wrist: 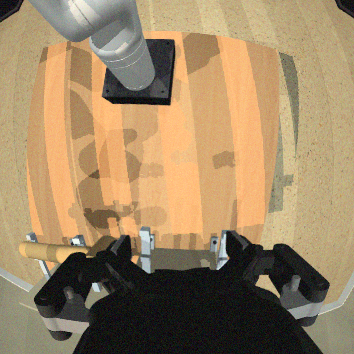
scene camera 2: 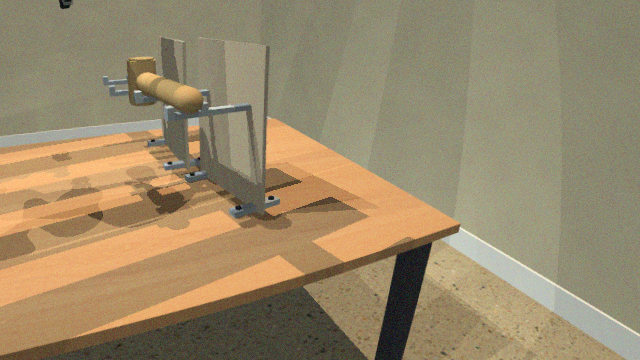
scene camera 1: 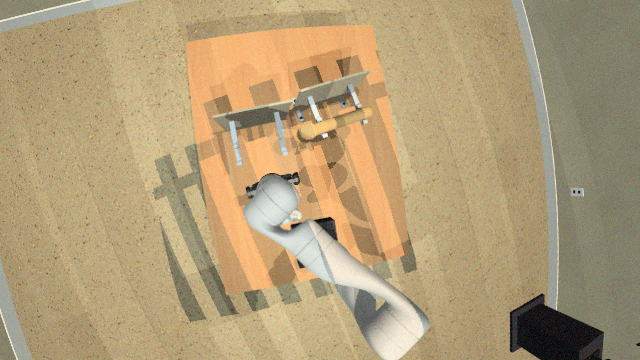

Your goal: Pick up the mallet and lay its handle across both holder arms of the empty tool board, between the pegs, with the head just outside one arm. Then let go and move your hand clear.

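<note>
The wooden mallet lies with its handle across both arms of one tool board. Its head is outside the arm nearest the other board. In the wrist view, my left finger partly hides the head. The empty tool board stands beside it, with two bare holder arms, left and right in scene camera 1. My gripper is open and empty, in front of the empty board in scene camera 1, and apart from the mallet.
The boards stand on feet on the wooden table. A black base plate lies partly under my arm. My arm reaches in from the lower right of scene camera 1. The boards' inner edges are close together.
</note>
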